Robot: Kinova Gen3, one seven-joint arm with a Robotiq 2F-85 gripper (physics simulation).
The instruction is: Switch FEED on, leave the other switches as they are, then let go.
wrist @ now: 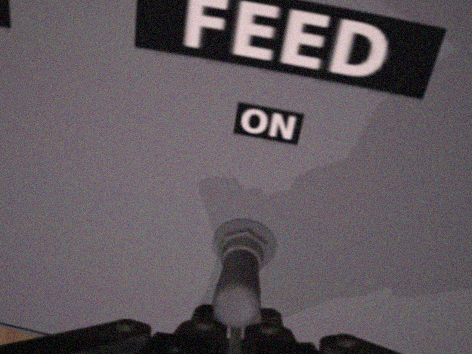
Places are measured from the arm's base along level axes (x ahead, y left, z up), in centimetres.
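Where they show: gripper, fingertip midpoint: [237, 321].
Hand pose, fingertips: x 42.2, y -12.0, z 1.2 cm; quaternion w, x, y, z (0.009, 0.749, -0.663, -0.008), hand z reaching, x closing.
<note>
After its pixels a point has its place.
The FEED label [285, 42] @[x 50.9, y -11.8, z 4.4 cm] runs across the top of the wrist view, with the small ON label [268, 123] @[x 48.8, y -11.8, z 3.2 cm] below it. The FEED switch lever [240, 275] @[x 44.7, y -11.7, z 5.0 cm] stands out from its round collar [245, 237] @[x 45.2, y -11.7, z 1.7 cm] and leans down the view, away from the ON label, with its rounded tip just above my fingers. My gripper [237, 321] @[x 42.2, y -12.0, z 1.1 cm] is shut at the bottom edge, its fingertips together right at the lever's tip with no lever between them. The part of the panel below the lever is hidden by the gripper.
The grey panel [110, 150] @[x 47.2, y -7.0, z 2.3 cm] fills most of the view, with soft shadows to the right of and above the lever. The corner of another black label [4, 14] @[x 50.6, y -3.7, z 4.2 cm] shows at the top left. A wood-coloured surface [17, 336] @[x 35.2, y 0.2, z -8.7 cm] shows at the bottom left, beyond the panel's edge.
</note>
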